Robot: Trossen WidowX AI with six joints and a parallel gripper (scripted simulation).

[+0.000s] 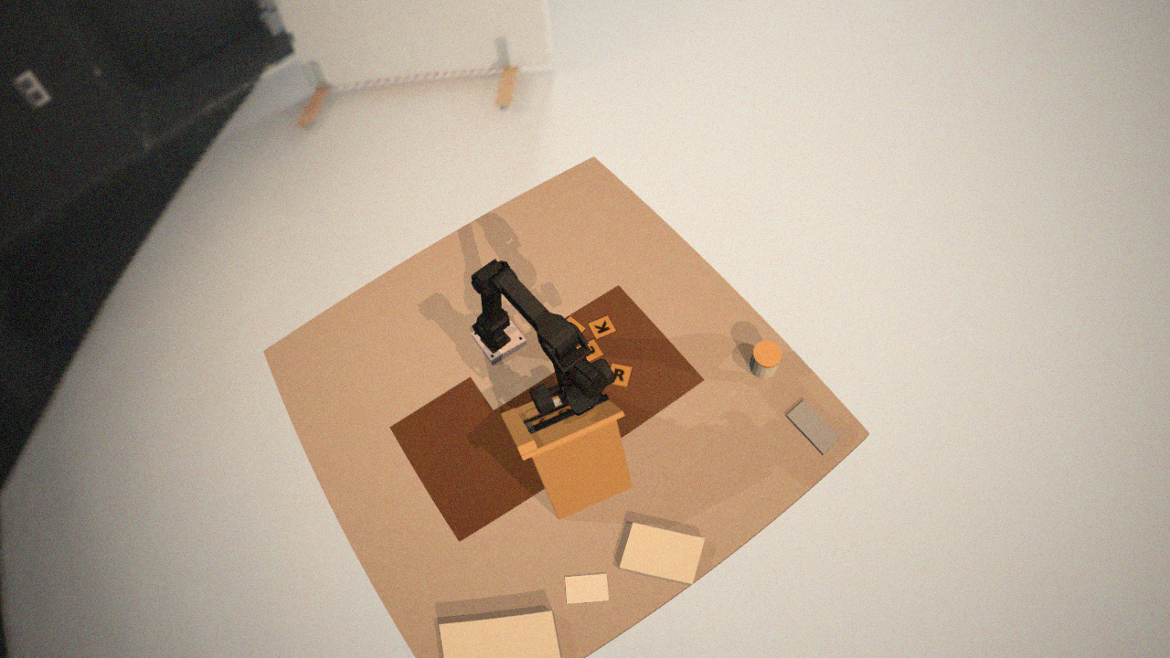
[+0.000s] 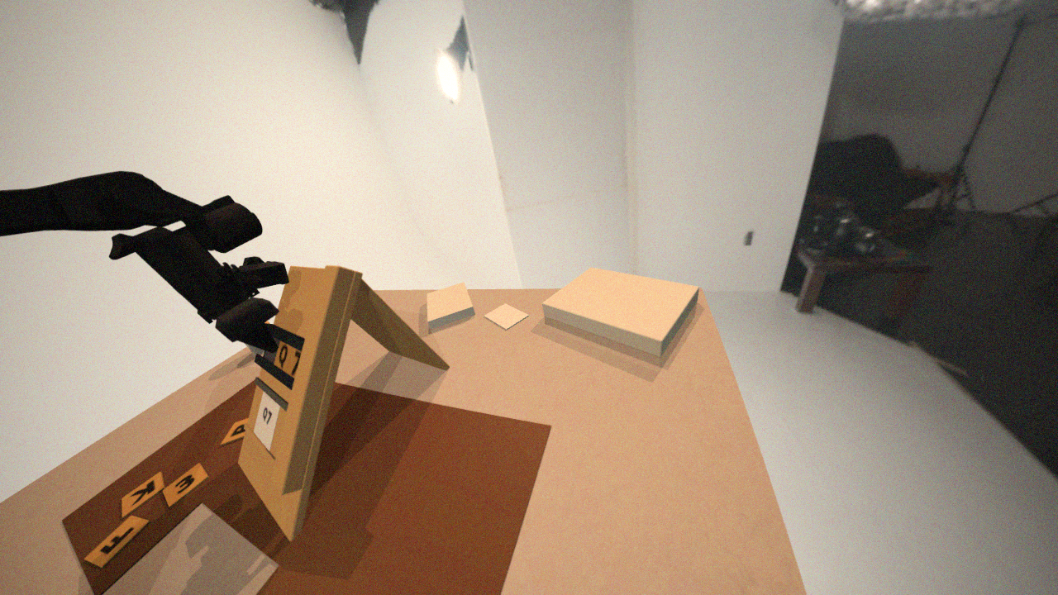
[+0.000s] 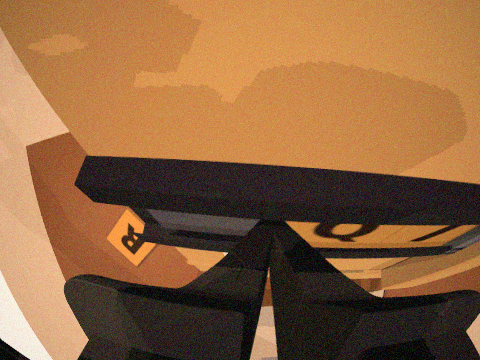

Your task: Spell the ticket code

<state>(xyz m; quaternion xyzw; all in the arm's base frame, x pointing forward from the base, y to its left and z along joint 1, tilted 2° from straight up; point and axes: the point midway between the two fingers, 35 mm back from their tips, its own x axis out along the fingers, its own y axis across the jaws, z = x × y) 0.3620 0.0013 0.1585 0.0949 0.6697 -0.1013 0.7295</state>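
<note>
Right now my gripper tip is 70 mm past the white ticket, 10 mm to the right of it and 80 mm above it. Also, from my gripper tip: large box (340 mm ahead, 540 mm to the right, 140 mm below); then small card (330 mm ahead, 260 mm to the right, 160 mm below); then grey block (420 mm ahead, 450 mm to the left, 160 mm below).
</note>
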